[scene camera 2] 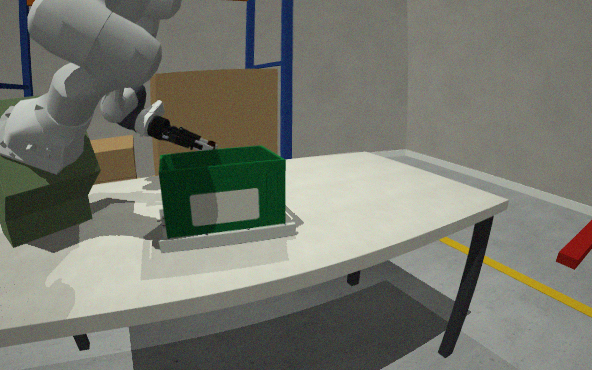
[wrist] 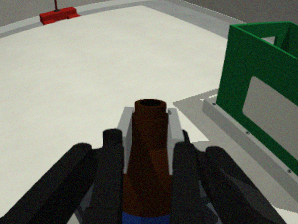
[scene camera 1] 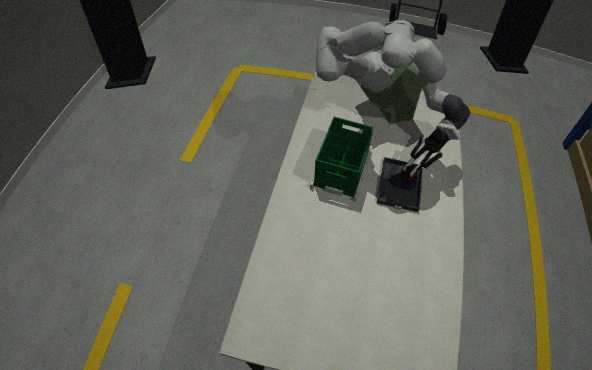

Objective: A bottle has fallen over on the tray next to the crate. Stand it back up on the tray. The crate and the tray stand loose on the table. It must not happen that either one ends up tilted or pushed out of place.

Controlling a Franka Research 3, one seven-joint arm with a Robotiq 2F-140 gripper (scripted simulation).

In view: the gripper (scene camera 2: 214, 150), a green crate (scene camera 1: 355, 142) and a dark grey tray (scene camera 1: 390, 189).
The gripper is seen too in the wrist view (wrist: 150, 121) and in scene camera 1 (scene camera 1: 407, 172). Scene camera 2 does not show the dark grey tray, which is hidden by the green crate.
